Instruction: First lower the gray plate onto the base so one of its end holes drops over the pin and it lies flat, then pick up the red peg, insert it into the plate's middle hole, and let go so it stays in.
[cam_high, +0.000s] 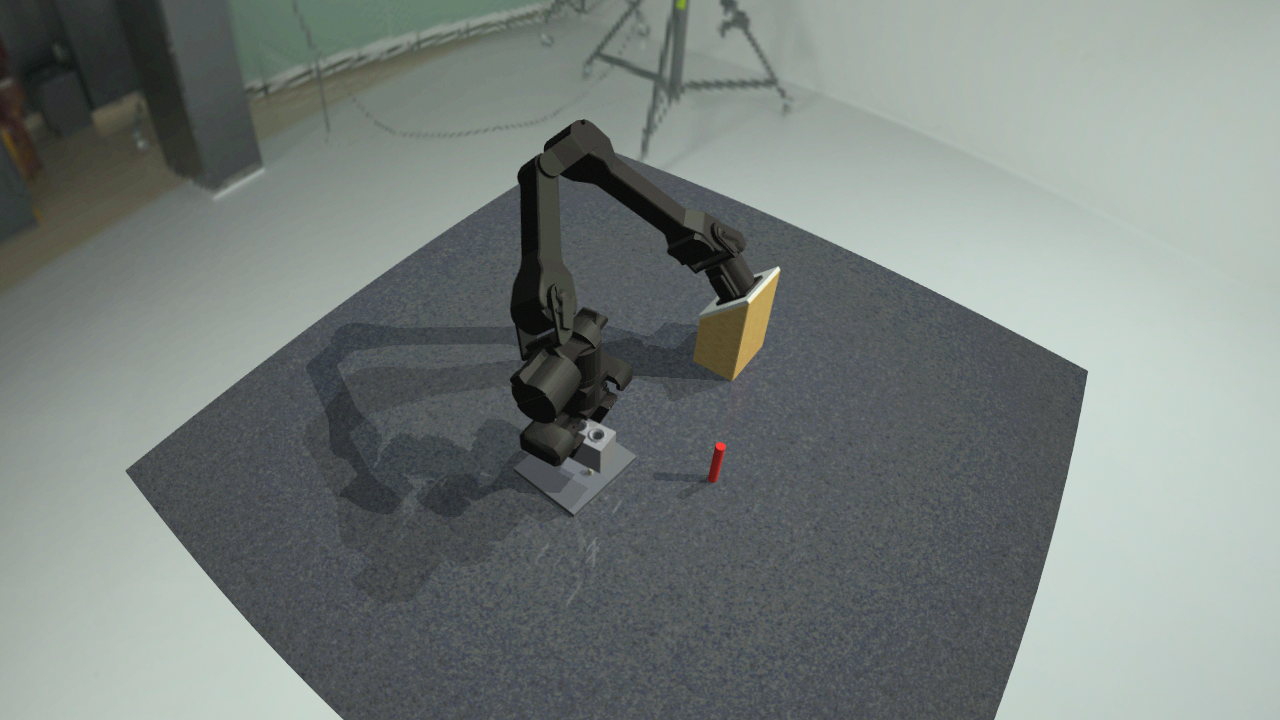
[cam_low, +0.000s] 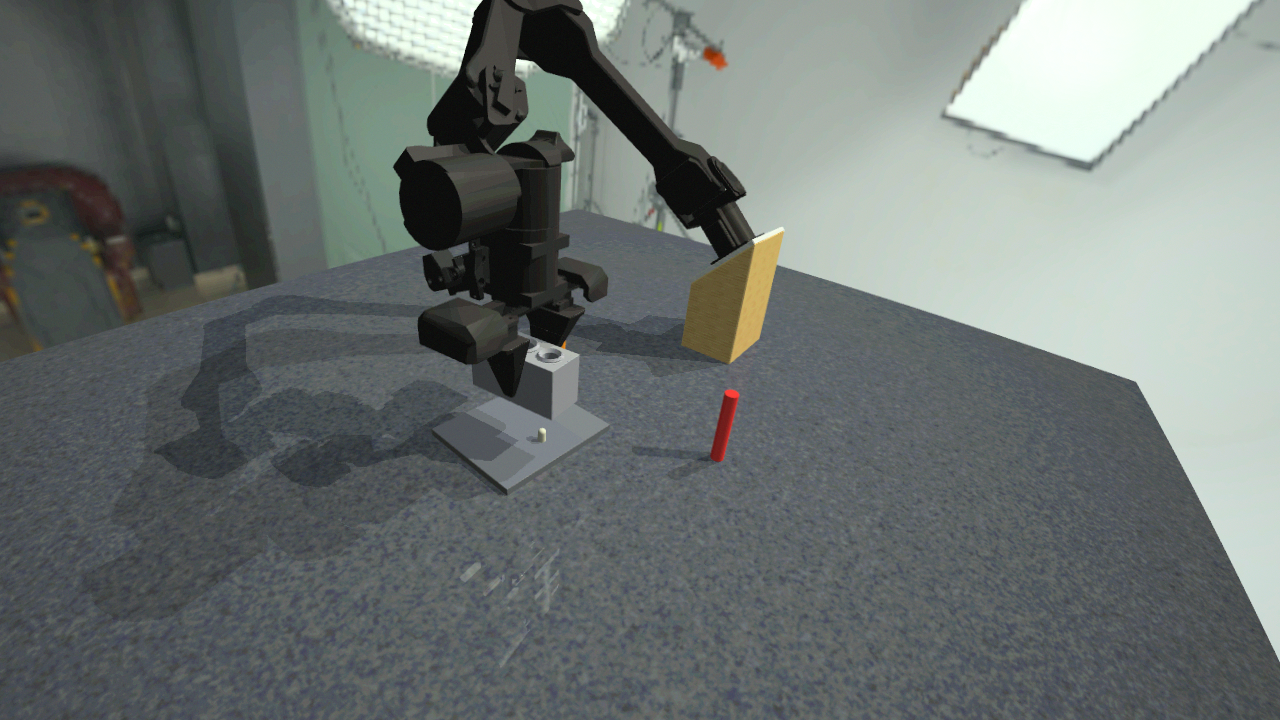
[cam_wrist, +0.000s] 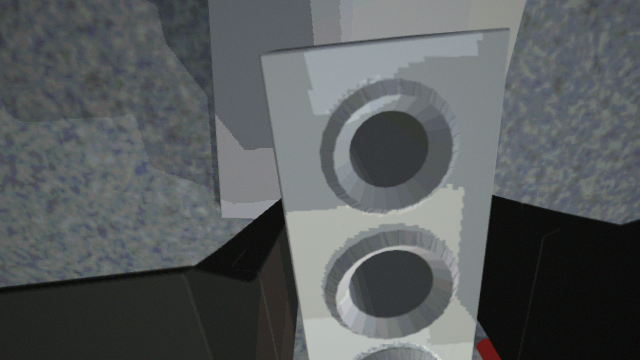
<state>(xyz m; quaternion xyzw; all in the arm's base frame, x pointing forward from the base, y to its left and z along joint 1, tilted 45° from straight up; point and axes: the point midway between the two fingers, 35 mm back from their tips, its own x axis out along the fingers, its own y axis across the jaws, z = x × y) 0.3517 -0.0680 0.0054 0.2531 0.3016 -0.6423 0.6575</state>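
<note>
Now: the flat gray base 10 mm behind my gripper tip and 60 mm below it. From my gripper tip the other things lie so: orange cylinder: 130 mm behind, 80 mm to the right, 30 mm below; then red peg: 110 mm behind, 160 mm to the left, 30 mm below; then gray plate: 30 mm above.
</note>
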